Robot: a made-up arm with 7 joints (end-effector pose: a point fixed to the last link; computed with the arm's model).
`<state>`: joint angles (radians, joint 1 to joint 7).
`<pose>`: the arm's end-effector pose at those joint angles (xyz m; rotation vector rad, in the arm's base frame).
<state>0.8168 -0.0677 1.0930 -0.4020 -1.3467 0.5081 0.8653</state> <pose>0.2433 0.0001 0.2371 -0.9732 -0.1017 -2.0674</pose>
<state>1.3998 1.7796 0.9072 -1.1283 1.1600 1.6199 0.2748</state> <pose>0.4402 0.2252 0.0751 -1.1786 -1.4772 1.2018</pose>
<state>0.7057 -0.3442 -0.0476 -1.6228 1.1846 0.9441 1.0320</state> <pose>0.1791 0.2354 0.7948 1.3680 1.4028 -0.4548</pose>
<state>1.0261 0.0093 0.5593 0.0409 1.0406 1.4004 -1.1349</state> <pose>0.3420 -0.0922 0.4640 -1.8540 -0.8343 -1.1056</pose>
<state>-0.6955 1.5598 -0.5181 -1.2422 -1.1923 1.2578 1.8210</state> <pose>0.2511 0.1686 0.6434 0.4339 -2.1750 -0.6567</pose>
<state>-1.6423 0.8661 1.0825 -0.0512 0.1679 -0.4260 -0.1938</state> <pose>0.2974 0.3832 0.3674 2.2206 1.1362 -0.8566</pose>
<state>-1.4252 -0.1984 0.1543 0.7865 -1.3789 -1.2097 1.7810</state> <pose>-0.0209 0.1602 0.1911 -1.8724 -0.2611 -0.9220</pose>
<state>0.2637 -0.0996 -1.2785 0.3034 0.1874 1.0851 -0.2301</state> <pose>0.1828 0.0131 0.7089 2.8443 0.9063 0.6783</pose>
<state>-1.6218 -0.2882 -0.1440 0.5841 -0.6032 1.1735 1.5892</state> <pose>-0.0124 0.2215 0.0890 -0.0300 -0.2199 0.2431</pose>
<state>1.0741 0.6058 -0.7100 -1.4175 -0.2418 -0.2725 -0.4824</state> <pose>0.3478 0.4889 0.5317 0.7471 -1.2898 0.2351</pose>
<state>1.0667 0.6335 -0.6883 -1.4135 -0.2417 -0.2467 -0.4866</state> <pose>0.3531 0.4845 0.5326 0.7443 -1.2772 0.1964</pose>
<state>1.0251 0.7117 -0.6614 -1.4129 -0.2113 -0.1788 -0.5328</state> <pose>0.3587 0.4820 0.5362 0.7379 -1.2070 0.1475</pose>
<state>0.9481 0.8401 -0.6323 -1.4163 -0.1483 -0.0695 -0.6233</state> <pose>0.3617 0.4828 0.5431 0.7325 -1.0781 0.1027</pose>
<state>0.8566 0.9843 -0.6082 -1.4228 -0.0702 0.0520 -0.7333</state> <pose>0.3586 0.4864 0.5534 0.7349 -0.9319 0.0810</pose>
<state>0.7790 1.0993 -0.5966 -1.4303 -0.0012 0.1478 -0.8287</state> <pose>0.3501 0.4903 0.5657 0.7449 -0.8187 0.0854</pose>
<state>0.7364 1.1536 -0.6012 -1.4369 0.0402 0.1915 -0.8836</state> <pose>0.3407 0.4933 0.5757 0.7563 -0.7668 0.1060</pose>
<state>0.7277 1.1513 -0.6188 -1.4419 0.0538 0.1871 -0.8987</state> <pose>0.3334 0.4960 0.5810 0.7637 -0.7671 0.1335</pose>
